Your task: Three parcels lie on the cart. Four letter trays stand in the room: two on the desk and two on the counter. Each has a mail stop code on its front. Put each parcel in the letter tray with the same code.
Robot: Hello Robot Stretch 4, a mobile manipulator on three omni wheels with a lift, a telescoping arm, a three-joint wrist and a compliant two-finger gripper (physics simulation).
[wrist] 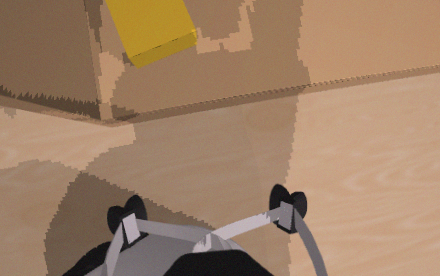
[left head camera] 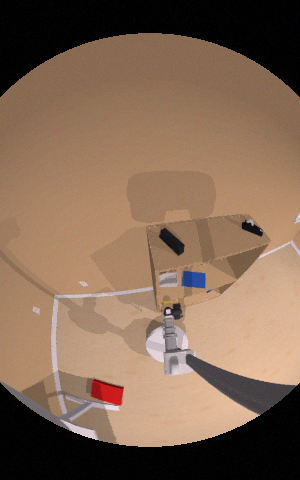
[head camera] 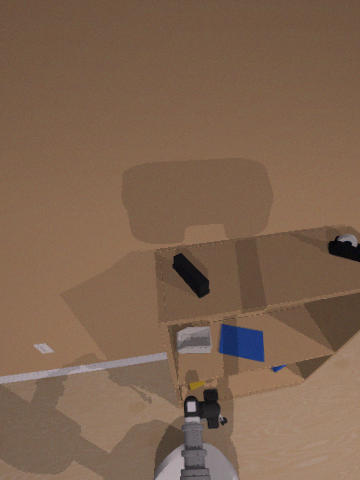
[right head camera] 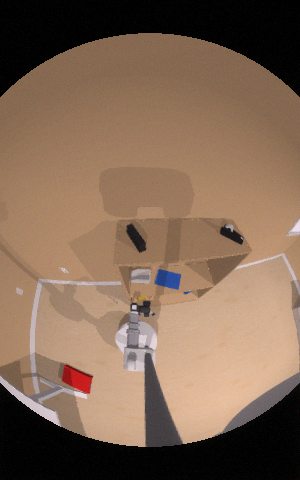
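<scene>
My gripper is open and empty in the wrist view, its two black fingertips wide apart above the wood floor. It is in front of the lower left corner of a brown shelf unit. A yellow block lies on the unit's bottom board, ahead of the fingertips and apart from them. Part of a white desk shows at the lower left of both side head views. The cart, the parcels and the coded letter trays cannot be made out in these views.
The shelf unit holds a blue flat thing and a white box-like thing. Two black objects are on its top. A red box is on the floor by the desk. A wall stands behind the unit.
</scene>
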